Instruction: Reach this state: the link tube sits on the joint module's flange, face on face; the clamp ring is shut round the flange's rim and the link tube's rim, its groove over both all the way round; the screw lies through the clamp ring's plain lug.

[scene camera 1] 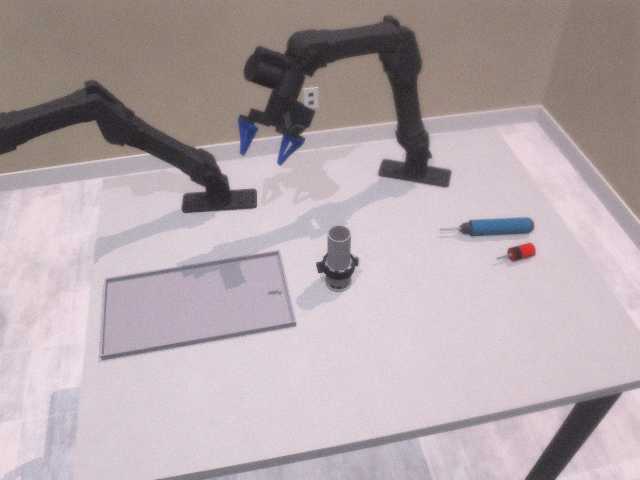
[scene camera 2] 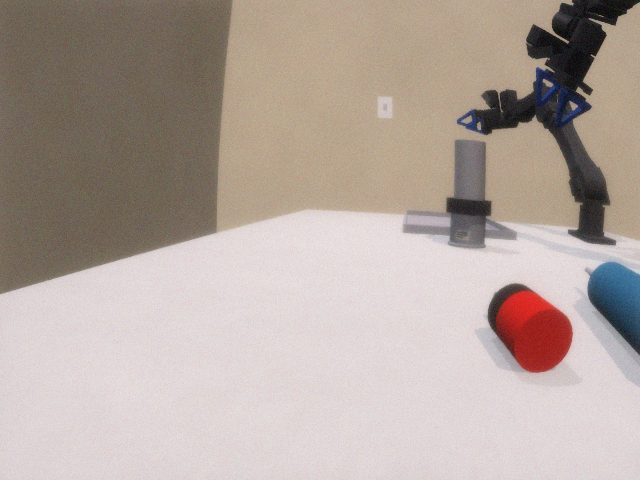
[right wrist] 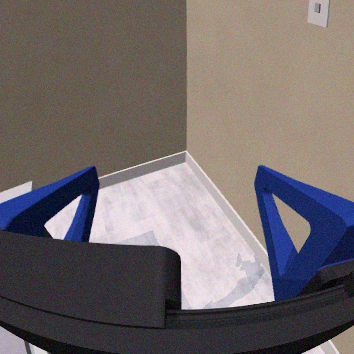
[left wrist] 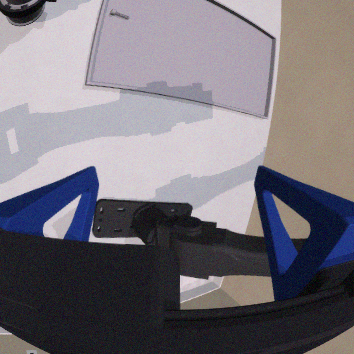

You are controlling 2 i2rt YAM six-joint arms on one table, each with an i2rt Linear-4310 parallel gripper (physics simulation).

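Seen in the pictures: left gripper, fingertip midpoint: (scene camera 1: 260,160) (scene camera 2: 547,116) (left wrist: 176,174); right gripper, fingertip midpoint: (scene camera 2: 461,124) (right wrist: 176,174); left arm's base, origin of the base link: (scene camera 1: 414,174); right arm's base, origin of the base link: (scene camera 1: 220,202) (scene camera 2: 589,238) (left wrist: 144,218).
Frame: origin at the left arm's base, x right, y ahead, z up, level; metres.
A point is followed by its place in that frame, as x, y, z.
The grey link tube (scene camera 1: 339,248) {0.104, 0.464, 0.140} stands upright on the joint module (scene camera 1: 336,279) {0.106, 0.476, 0.051} at mid table, and the black clamp ring (scene camera 1: 336,266) {0.110, 0.464, 0.081} sits round their joint; it also shows in scene camera 2 (scene camera 2: 468,206) {0.076, 0.428, 0.061}. A small screw (scene camera 1: 274,292) {0.242, 0.516, 0.009} lies in the grey tray (scene camera 1: 196,304) {0.403, 0.592, 0.004}, near its right edge; the left wrist view shows it too (left wrist: 119,15) {0.244, 0.511, 0.009}. My left gripper (scene camera 1: 270,140) is open and empty, high above the table's back, between the two arm bases. My right gripper (scene camera 2: 471,122) {0.892, 0.753, 0.308} is open and empty, held out past the table's edge over the floor.
A blue-handled driver (scene camera 1: 496,226) {-0.232, 0.194, 0.036} and a short red-handled driver (scene camera 1: 518,251) {-0.289, 0.264, 0.033} lie at the right of the table. The two arm bases (scene camera 1: 219,199) {0.473, 0.280, 0.037} (scene camera 1: 413,172) {0.002, 0.031, 0.030} stand at the back.
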